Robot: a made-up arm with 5 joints. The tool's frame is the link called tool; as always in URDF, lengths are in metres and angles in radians. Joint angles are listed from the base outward.
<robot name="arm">
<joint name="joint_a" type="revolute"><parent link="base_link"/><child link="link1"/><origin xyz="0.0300 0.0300 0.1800" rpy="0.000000 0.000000 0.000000"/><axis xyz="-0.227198 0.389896 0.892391"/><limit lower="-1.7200" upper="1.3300"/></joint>
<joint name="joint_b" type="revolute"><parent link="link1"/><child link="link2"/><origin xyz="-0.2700 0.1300 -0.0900" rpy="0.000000 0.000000 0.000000"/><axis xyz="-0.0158 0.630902 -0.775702"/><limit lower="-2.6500" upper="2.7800"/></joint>
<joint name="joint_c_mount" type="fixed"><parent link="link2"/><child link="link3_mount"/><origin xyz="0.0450 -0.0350 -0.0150" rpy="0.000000 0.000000 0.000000"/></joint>
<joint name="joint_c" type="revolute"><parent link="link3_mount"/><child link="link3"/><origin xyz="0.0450 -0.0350 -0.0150" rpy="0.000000 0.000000 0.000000"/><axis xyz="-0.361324 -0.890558 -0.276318"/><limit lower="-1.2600" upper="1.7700"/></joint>
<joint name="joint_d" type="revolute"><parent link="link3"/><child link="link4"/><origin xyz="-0.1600 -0.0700 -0.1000" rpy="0.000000 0.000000 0.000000"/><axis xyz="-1 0 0"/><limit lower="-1.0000" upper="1.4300"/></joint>
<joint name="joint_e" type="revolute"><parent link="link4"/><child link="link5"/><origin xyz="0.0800 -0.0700 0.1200" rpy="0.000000 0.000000 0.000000"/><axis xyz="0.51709 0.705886 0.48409"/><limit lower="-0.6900" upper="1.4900"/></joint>
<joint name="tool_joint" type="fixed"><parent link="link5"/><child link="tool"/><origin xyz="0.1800 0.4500 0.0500" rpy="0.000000 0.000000 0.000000"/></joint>
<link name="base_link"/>
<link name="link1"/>
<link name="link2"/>
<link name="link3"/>
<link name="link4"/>
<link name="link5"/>
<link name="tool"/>
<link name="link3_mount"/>
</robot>
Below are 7 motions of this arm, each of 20 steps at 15 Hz.
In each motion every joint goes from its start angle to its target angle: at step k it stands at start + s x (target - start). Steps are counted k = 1, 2, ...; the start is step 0. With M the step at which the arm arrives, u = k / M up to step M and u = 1 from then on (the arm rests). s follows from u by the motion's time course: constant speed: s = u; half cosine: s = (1 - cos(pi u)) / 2; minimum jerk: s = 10 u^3 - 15 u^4 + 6 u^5.
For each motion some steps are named. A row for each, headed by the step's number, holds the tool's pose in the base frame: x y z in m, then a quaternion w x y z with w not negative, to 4 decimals.
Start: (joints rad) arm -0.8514 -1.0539 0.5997 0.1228 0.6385
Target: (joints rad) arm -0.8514 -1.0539 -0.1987 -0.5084 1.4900
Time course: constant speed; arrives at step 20
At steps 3, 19, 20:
3: -0.0482 0.6084 0.1176 0.9040 -0.0837 -0.3920 0.1484
19: -0.3002 0.3126 0.3844 0.7669 0.2325 0.1349 0.5827
20: -0.2945 0.2846 0.4062 0.7397 0.2521 0.1634 0.6021

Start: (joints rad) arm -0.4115 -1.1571 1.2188 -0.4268 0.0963
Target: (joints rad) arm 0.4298 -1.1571 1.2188 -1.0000 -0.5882
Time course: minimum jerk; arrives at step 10
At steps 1, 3, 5, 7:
1: -0.2935 0.4510 0.1030 0.5385 0.0765 -0.8097 0.2202
3: -0.3579 0.3789 0.1242 0.5200 0.1592 -0.7992 0.2561
5: -0.4394 0.1966 0.1968 0.4861 0.3460 -0.7412 0.3075
7: -0.4273 0.0122 0.2936 0.4657 0.5250 -0.6346 0.3238

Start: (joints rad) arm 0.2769 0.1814 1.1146 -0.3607 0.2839
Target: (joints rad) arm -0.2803 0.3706 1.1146 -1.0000 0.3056
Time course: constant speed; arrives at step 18
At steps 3, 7, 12, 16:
3: -0.2413 0.3281 0.1941 0.9490 0.0215 -0.3063 0.0710
7: -0.2449 0.3300 0.2238 0.9424 0.0707 -0.3248 0.0370
12: -0.2546 0.3294 0.2551 0.9253 0.1315 -0.3558 -0.0030
16: -0.2669 0.3280 0.2739 0.9043 0.1782 -0.3866 -0.0323

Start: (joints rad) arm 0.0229 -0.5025 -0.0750 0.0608 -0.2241
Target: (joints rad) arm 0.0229 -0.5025 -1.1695 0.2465 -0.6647
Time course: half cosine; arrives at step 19
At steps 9, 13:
9: -0.1414 0.4669 0.0883 0.9701 -0.0988 -0.0806 0.2067
13: -0.1695 0.4675 0.0533 0.9577 -0.1247 0.0017 0.2593

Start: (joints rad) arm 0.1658 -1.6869 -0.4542 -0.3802 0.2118
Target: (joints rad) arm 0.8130 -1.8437 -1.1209 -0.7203 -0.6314
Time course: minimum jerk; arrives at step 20
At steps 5, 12, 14, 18, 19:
5: -0.5003 0.1770 0.3172 0.6127 0.0609 -0.0050 0.7880
12: -0.5042 0.1614 0.3774 0.5720 0.0712 0.1032 0.8106
14: -0.5120 0.1589 0.3764 0.5641 0.0580 0.1251 0.8141
18: -0.5229 0.1532 0.3683 0.5563 0.0385 0.1416 0.8179
19: -0.5234 0.1528 0.3677 0.5559 0.0375 0.1422 0.8181

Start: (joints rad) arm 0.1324 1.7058 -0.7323 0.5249 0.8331
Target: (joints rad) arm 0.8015 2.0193 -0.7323 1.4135 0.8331
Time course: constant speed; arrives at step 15
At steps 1, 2, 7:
1: -0.0017 0.2162 -0.0695 0.3767 0.4225 0.7573 -0.3257
2: -0.0248 0.2331 -0.0793 0.3699 0.3863 0.7823 -0.3192
7: -0.1746 0.2867 -0.1087 0.3164 0.1995 0.8840 -0.2805

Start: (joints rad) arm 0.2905 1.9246 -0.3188 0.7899 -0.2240
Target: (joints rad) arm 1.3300 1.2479 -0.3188 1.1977 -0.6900
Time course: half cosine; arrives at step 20
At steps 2, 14, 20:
2: -0.3791 0.1531 -0.2588 0.5595 -0.3289 0.7111 -0.2704
14: -0.4434 -0.3183 -0.1340 0.4957 -0.7495 0.3076 0.3127
20: -0.3709 -0.4279 -0.0979 0.4193 -0.7616 0.1589 0.4680

